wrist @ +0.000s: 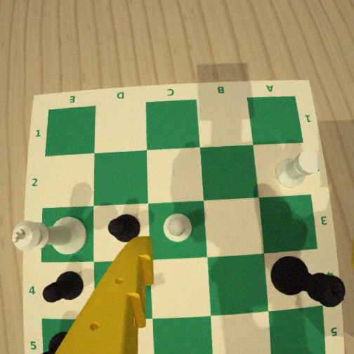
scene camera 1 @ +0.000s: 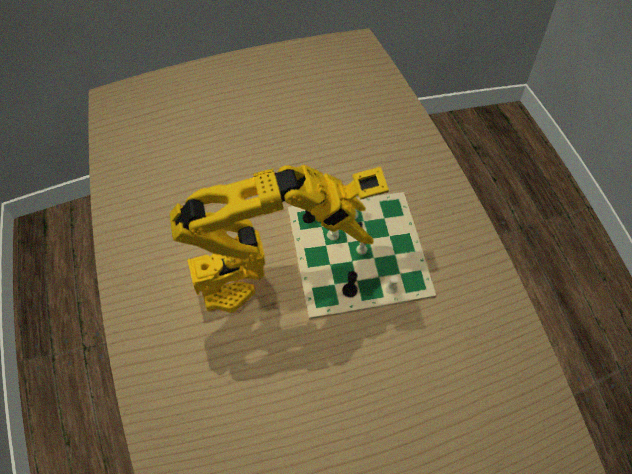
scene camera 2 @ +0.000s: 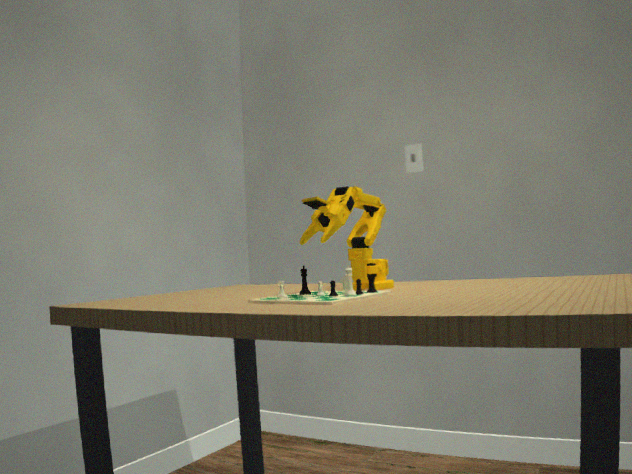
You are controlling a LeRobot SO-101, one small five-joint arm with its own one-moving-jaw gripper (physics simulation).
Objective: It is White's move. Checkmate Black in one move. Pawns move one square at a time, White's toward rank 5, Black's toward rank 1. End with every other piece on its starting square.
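Frame: origin at the arm's base, x ahead, y left, z up, level; metres.
Where they show: hand, tool point: (scene camera 1: pixel 363 210) (scene camera 2: pixel 321 241); arm's base, link origin: (scene camera 1: pixel 236 280).
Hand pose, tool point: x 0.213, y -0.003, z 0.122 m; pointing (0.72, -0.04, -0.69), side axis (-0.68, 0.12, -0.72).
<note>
Each offset is from my tool point to the top centre of the thing. Level surfaces: height alone.
My open gripper (scene camera 1: pixel 366 224) (scene camera 2: pixel 312 241) (wrist: pixel 250 250) hangs high above the board, holding nothing. The short, flat-topped white rook @(dx +0.030, dy -0.090, dz -0.083 m) (scene camera 1: pixel 392 284) (scene camera 2: pixel 281 289) (wrist: pixel 290 172) stands on A2. The tall black king @(dx -0.038, dy -0.073, dz -0.053 m) (scene camera 1: pixel 350 288) (scene camera 2: pixel 304 281) (wrist: pixel 290 276) stands on A4. A white pawn @(dx +0.008, dy -0.005, dz -0.084 m) (scene camera 1: pixel 361 248) (scene camera 2: pixel 320 288) (wrist: pixel 177 227) is on C3, a black pawn @(dx +0.013, dy +0.029, dz -0.084 m) (scene camera 2: pixel 332 288) (wrist: pixel 125 228) on D3. The white king @(dx +0.015, dy +0.069, dz -0.053 m) (scene camera 2: pixel 348 281) (wrist: pixel 69 235) is on E3, a black pawn @(dx -0.018, dy +0.073, dz -0.084 m) (scene camera 2: pixel 358 287) (wrist: pixel 70 285) on E4. A small white piece @(dx -0.029, dy +0.036, dz -0.076 m) (scene camera 1: pixel 332 235) is on D4, hidden behind the jaw in the wrist view.
A black piece @(dx -0.060, dy +0.084, dz -0.083 m) (scene camera 1: pixel 308 217) (scene camera 2: pixel 371 283) (wrist: pixel 59 342) stands on E5, partly cut off in the wrist view. The green and cream board @(dx +0.006, dy -0.005, dz -0.116 m) (scene camera 1: pixel 357 306) (wrist: pixel 225 337) lies on the wooden table @(dz -0.122 m) (scene camera 1: pixel 357 408) (scene camera 2: pixel 459 301). The arm's base stands beside the rank 5 edge.
</note>
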